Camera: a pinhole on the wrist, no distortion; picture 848 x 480 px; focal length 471.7 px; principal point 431.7 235.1 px. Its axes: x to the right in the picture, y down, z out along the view. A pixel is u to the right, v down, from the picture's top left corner.
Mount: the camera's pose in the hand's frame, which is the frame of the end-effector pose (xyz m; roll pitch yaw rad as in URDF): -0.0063 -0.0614 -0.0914 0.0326 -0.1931 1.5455
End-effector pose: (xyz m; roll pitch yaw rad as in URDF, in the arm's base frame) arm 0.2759 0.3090 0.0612 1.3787 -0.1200 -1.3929
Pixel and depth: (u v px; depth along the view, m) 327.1 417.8 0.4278
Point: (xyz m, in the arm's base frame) -0.0976 0.3851 -0.1262
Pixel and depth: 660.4 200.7 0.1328
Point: 0.2240 0.2893 0.0485
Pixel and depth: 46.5 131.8 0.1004
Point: 0.2609 0.2702 -0.0961
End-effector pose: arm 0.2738 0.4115 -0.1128 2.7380 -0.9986 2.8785
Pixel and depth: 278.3 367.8 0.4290
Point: -0.0172 0.3492 -0.4243
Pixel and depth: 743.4 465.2 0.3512
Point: 0.2200 0.6463 -0.3783
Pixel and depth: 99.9 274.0 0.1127
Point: 0.1889 0.2830 -0.1612
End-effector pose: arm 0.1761 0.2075 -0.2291 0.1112 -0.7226 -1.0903
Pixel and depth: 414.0 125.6 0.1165
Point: 0.1007 0.1564 -0.2049
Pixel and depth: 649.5 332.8 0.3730
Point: 0.0591 0.4376 -0.0405
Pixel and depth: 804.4 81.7 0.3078
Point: 0.2098 0.3313 0.0415
